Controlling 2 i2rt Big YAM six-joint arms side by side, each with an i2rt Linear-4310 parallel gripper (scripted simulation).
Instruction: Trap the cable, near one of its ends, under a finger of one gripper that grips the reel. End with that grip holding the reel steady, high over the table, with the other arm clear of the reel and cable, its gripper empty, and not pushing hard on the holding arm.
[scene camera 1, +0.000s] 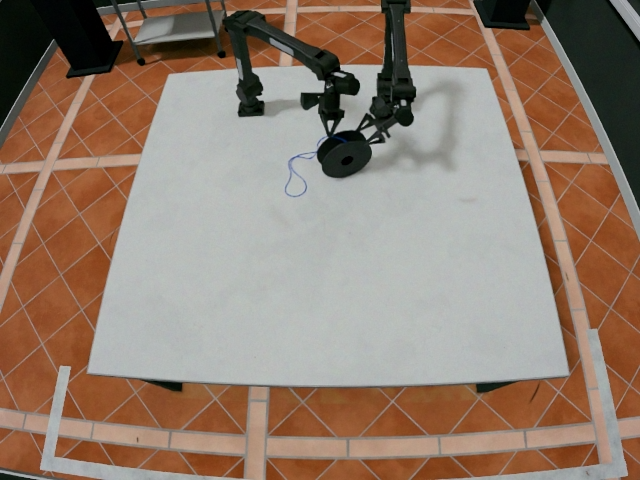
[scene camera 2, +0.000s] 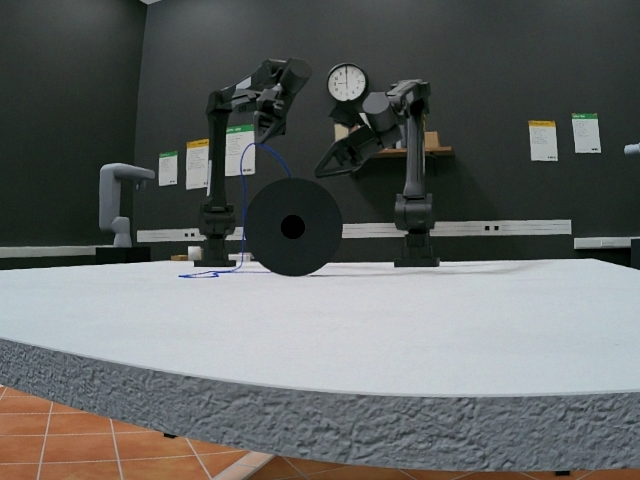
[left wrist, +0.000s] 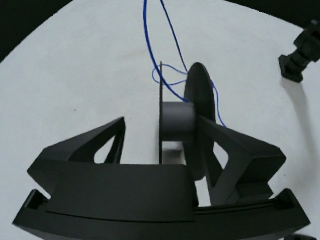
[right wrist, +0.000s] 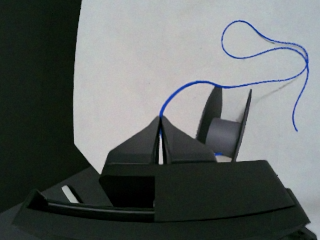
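Observation:
Scene camera 2 gives me my left gripper (scene camera 2: 315, 174), my right gripper (scene camera 2: 257, 144) and a black reel (scene camera 2: 293, 227) together. In scene camera 1 I see the reel (scene camera 1: 348, 158). The left wrist view shows me the black reel (left wrist: 179, 118) along with my left gripper (left wrist: 161, 121), while in the right wrist view I find the reel (right wrist: 222, 136) and my right gripper (right wrist: 160, 121).

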